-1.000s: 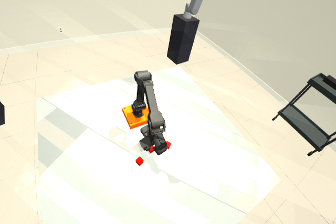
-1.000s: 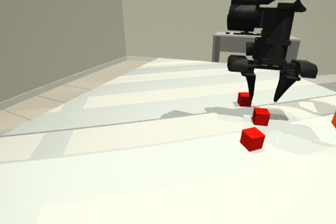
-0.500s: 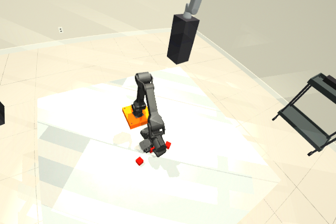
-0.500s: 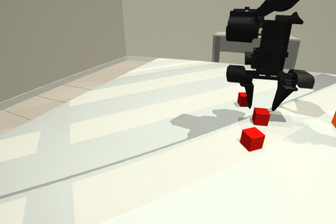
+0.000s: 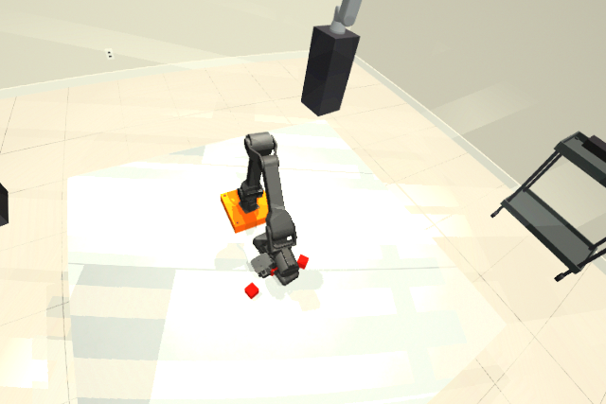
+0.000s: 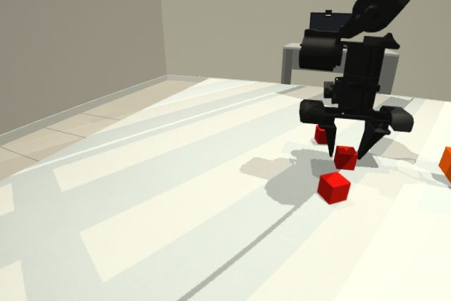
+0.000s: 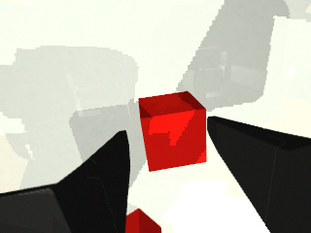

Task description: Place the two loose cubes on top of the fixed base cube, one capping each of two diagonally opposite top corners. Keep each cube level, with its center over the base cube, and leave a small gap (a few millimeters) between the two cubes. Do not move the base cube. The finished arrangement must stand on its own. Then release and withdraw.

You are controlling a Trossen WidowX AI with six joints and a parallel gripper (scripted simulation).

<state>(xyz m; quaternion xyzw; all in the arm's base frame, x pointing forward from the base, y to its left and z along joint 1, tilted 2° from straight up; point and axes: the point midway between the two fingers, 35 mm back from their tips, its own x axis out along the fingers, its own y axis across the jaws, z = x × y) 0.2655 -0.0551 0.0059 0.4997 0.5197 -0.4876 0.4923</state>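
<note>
My gripper tip is 10 cm to the right of the cube and 3 cm short of it.
</note>
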